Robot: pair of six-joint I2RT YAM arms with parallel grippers.
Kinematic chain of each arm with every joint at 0, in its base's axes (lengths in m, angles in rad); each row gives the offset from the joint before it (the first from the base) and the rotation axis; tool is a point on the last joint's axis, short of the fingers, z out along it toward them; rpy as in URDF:
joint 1: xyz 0 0 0.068 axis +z
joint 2: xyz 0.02 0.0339 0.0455 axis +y
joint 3: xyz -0.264 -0.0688 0 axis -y
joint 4: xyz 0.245 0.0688 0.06 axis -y
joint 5: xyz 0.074 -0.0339 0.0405 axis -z
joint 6: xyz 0.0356 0 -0.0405 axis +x
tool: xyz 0 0 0 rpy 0 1.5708 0
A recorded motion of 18 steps. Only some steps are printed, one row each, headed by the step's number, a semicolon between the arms.
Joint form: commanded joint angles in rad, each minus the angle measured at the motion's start. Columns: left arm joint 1, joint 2, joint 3, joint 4, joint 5, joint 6; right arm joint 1, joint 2, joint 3, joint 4, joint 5, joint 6.
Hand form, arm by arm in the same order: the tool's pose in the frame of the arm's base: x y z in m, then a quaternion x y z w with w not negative. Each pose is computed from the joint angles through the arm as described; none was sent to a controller.
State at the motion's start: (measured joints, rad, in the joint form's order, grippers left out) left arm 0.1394 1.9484 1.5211 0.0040 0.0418 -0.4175; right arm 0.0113 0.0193 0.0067 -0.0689 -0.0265 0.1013
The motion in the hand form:
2: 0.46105 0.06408 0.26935 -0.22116 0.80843 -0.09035 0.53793; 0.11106 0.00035 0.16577 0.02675 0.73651 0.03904 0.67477
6: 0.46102 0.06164 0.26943 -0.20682 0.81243 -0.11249 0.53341; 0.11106 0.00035 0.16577 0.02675 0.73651 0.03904 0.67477
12: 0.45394 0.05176 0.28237 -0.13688 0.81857 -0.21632 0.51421; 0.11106 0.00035 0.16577 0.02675 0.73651 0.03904 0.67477
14: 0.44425 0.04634 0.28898 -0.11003 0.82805 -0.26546 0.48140; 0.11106 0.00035 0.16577 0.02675 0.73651 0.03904 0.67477
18: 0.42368 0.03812 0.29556 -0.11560 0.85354 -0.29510 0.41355; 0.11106 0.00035 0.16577 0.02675 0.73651 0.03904 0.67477
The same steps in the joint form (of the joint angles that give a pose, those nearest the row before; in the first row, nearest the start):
2: 0.0015 -0.0008 0.0061 -0.0008 -0.0050 0.0004; -0.0168 0.0005 -0.0011 -0.0034 -0.0003 -0.0095
6: 0.0004 -0.0015 0.0061 -0.0038 0.0481 0.0004; -0.0168 0.0005 -0.0011 -0.0034 -0.0003 -0.0095
12: 0.0004 -0.0351 0.0061 -0.0305 0.3018 0.0000; -0.0168 0.0005 -0.0011 -0.0034 -0.0003 -0.0095
14: 0.0004 -0.0660 0.0061 -0.1076 0.4246 0.0000; -0.0168 0.0005 -0.0011 -0.0034 -0.0003 -0.0095
18: -0.0073 -0.1228 0.0061 -0.3014 0.4894 -0.0061; -0.0168 0.0005 -0.0011 -0.0034 -0.0003 -0.0095

